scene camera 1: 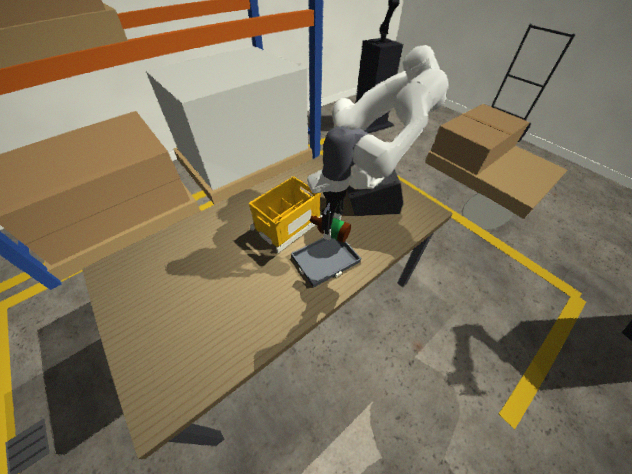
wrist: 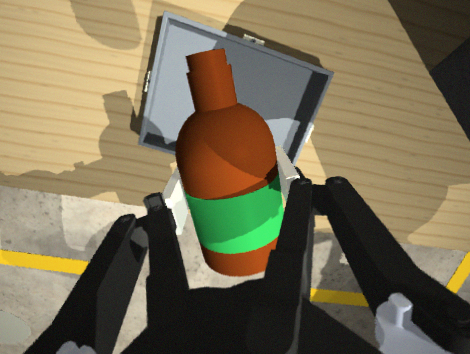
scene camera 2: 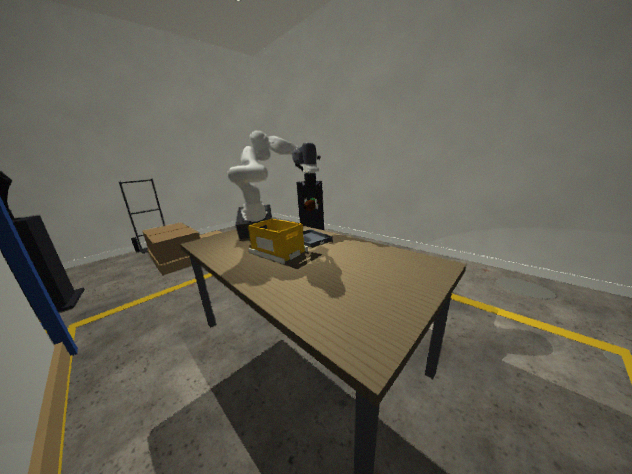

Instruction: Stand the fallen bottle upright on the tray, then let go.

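The brown bottle with a green band (scene camera 1: 337, 229) (scene camera 2: 309, 204) (wrist: 235, 215) is held in the air above the grey tray (scene camera 1: 310, 283) (scene camera 2: 330, 238) (wrist: 156, 85), lying roughly on its side with its neck toward the yellow crate in scene camera 1. My gripper (scene camera 1: 328, 228) (wrist: 231, 169) is shut on the bottle's body around the green band, one white pad on each side. In the wrist view the neck points up the picture, over the tray. The tray lies flat on the table. The fingertips are too small to make out in scene camera 2.
A yellow crate (scene camera 1: 265, 229) (scene camera 2: 275, 243) stands on the wooden table (scene camera 1: 168, 326) (scene camera 2: 357, 301) close beside the tray. The arm's black base (scene camera 1: 380, 198) is behind the tray. The table's long edge runs past the tray's other side.
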